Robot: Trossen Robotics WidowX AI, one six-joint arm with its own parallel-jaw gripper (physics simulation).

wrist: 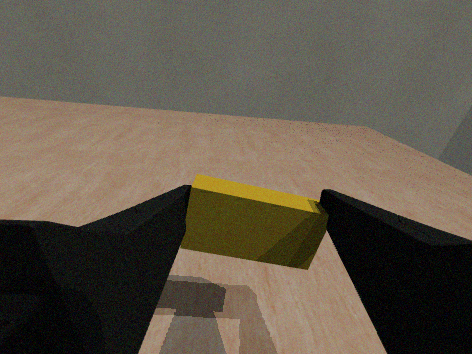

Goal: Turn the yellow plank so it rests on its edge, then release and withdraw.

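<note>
The yellow plank point(250, 225) is between the two black fingers in the wrist view, a little below the middle. Its narrow top face is brightly lit, and its broad face toward the camera is in shadow. It slants slightly, with its right end lower in the view. My gripper point(256, 195) is shut on the plank, with one fingertip at its left end and the other at its right end. Whether the plank's underside touches the table cannot be told.
The wood-grained table top point(125, 160) reaches to a far edge and a corner at the upper right. A grey surface lies beyond it. Dark shadows of the arm fall on the table below the plank, between the fingers.
</note>
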